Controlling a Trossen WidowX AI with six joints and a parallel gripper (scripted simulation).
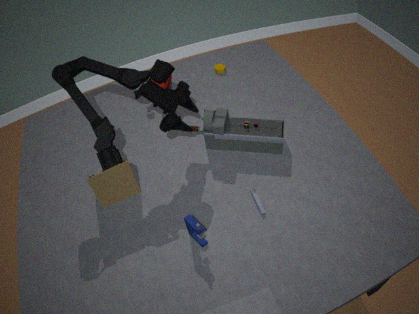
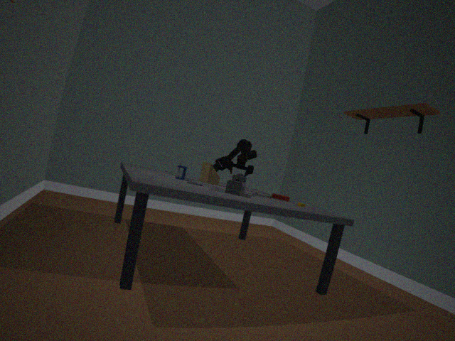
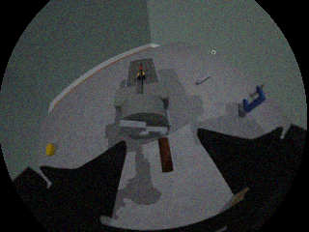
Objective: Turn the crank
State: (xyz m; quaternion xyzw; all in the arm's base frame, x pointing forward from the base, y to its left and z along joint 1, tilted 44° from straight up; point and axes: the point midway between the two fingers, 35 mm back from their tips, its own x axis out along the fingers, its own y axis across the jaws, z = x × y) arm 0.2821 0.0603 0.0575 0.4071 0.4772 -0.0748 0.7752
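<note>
Now: the brown crank handle 3 cm below my gripper tip, 2 cm behind it and 1 cm to the left of it. Round my gripper tip: grey bar (31 cm to the right, 10 cm below, 8 cm ahead); red pointer (18 cm ahead, 8 cm to the right, 3 cm below); small grey block (24 cm to the left, 12 cm behind, 10 cm below).
</note>
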